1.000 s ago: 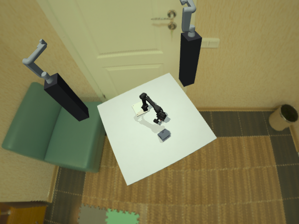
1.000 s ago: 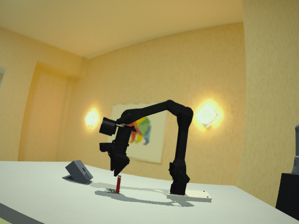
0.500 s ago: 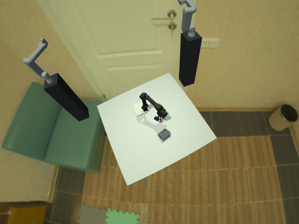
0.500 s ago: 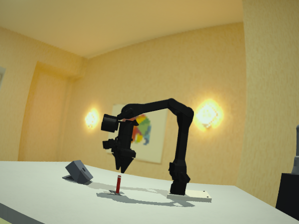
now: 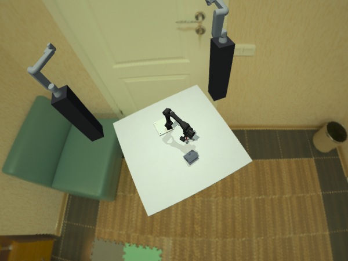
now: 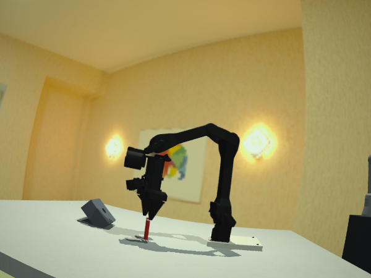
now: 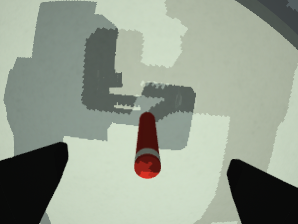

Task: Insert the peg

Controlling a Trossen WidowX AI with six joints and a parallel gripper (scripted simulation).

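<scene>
The red peg lies 20 mm below my gripper tip. From my gripper tip the other things lie so: grey sloped panel: 210 mm ahead, 40 mm to the right, 40 mm below.
</scene>
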